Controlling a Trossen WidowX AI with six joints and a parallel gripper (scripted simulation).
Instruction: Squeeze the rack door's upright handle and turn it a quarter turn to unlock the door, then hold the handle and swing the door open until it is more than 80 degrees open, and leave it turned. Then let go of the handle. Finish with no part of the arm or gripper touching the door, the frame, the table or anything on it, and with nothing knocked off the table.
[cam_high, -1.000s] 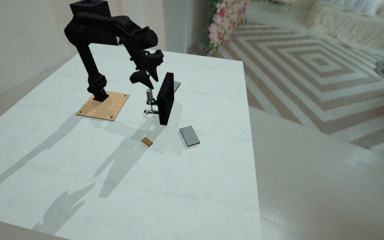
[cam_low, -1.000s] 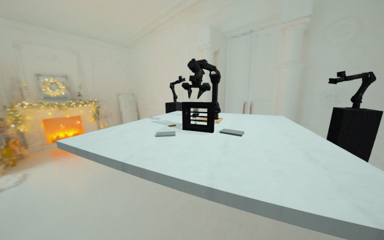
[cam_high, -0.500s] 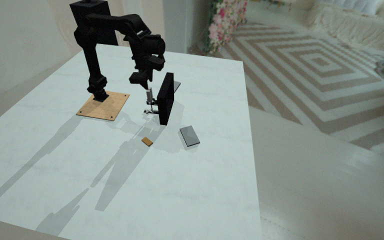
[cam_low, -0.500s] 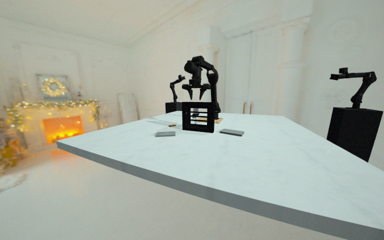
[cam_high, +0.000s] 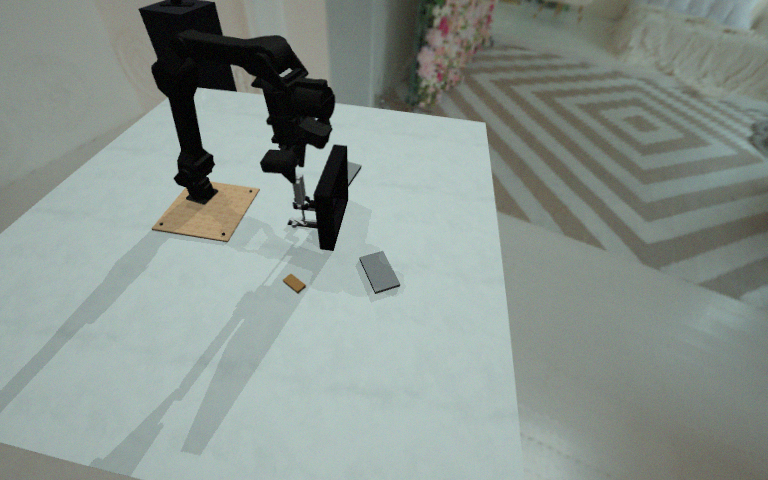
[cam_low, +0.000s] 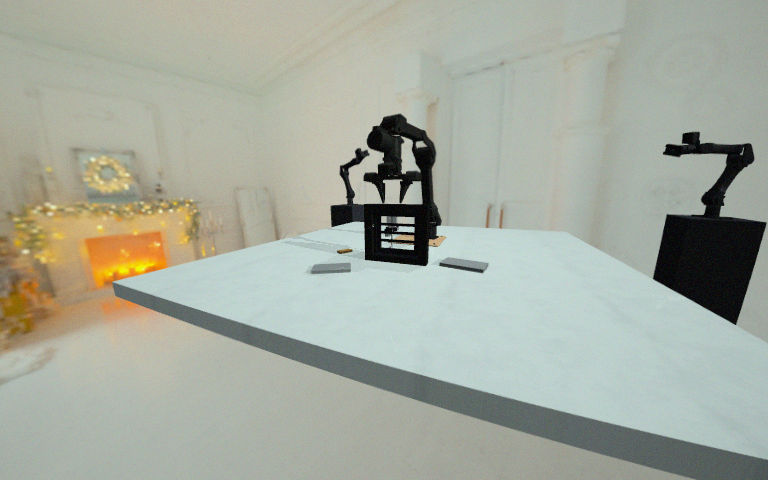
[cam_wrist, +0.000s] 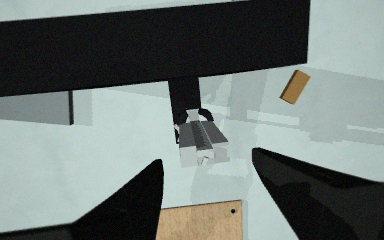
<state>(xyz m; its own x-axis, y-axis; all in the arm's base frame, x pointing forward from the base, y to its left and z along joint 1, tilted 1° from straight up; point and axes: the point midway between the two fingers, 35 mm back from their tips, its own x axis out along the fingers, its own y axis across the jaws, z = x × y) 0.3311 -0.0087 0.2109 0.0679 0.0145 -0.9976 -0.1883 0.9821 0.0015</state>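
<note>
My gripper tip is 1 cm past the grey upright handle and 8 cm above it. Also, from my gripper tip: grey slab 23 cm ahead, 7 cm to the right, 18 cm below; then small brown block 5 cm ahead, 17 cm to the right, 18 cm below.
</note>
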